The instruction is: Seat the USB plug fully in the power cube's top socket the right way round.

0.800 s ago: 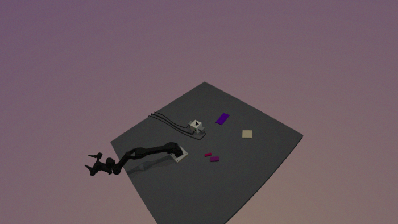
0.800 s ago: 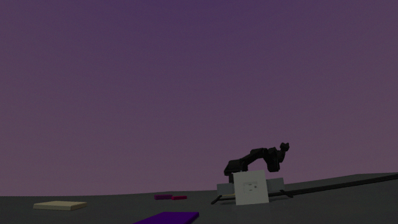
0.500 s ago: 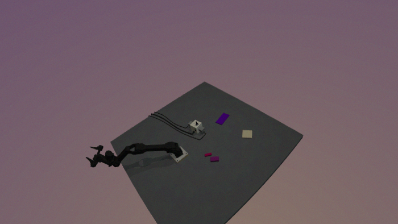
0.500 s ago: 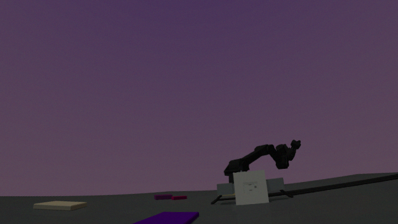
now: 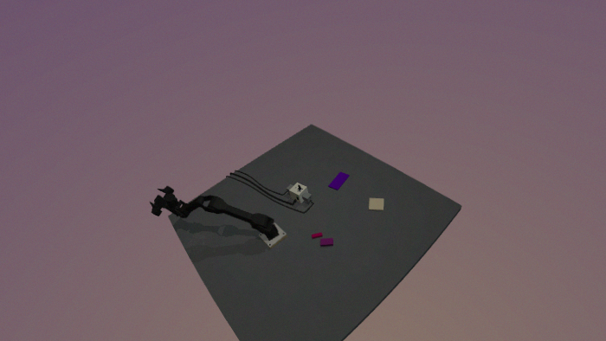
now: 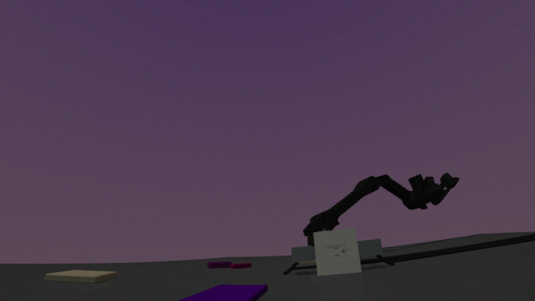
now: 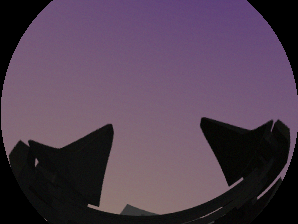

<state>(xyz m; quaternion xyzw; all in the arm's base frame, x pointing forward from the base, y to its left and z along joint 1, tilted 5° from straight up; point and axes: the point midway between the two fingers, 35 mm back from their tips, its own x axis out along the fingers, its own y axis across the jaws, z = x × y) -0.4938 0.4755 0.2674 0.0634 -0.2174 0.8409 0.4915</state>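
Now: the dark USB plug 79 cm ahead of my gripper tip, 38 cm to the right of it and 14 cm below it. From my gripper tip the other things lie so: purple flat card: 105 cm ahead, 41 cm to the right, 23 cm below; magenta block: 74 cm to the right, 74 cm ahead, 23 cm below; cream tile: 110 cm ahead, 70 cm to the right, 23 cm below.
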